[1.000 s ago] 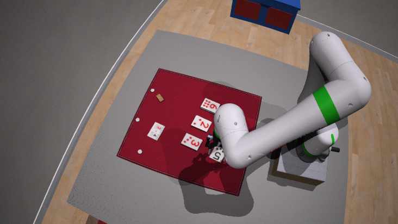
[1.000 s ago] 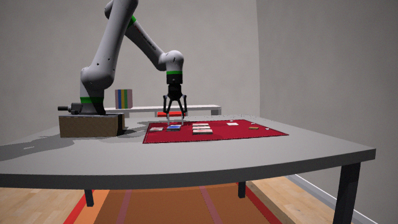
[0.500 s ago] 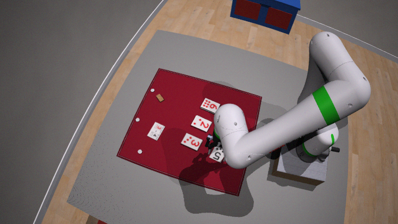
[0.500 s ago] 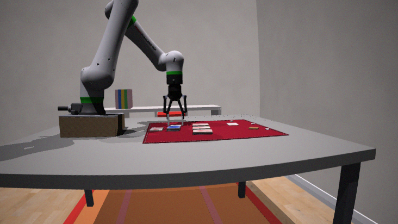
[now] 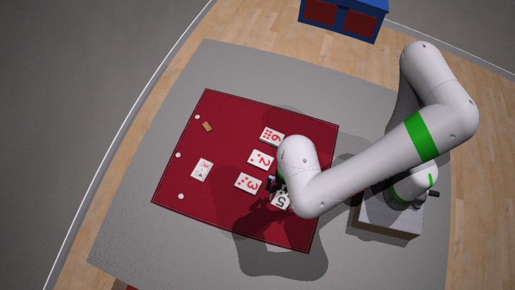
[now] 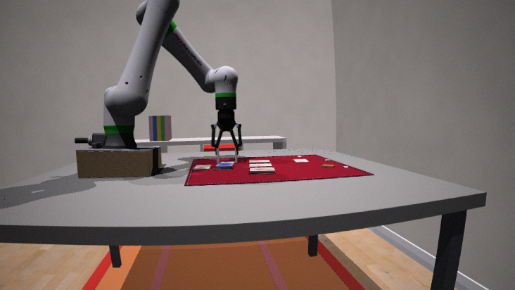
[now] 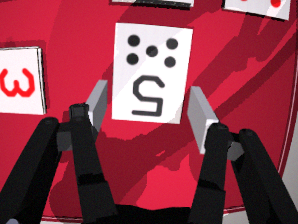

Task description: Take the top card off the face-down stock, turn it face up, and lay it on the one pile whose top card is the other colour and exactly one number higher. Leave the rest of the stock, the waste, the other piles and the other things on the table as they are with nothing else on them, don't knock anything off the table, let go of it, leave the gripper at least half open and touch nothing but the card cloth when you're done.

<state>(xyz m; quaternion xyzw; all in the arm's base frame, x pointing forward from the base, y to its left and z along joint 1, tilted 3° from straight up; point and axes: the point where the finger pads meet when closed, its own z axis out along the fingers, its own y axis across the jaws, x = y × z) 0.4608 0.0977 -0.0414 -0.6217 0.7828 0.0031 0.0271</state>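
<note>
Now: hand 20 mm to the left of the black 5 card and 30 mm above it. From my hand the other things lie so: red card cloth (150 mm ahead, 140 mm to the right, 40 mm below); brown block (370 mm ahead, 250 mm to the right, 30 mm below).
</note>
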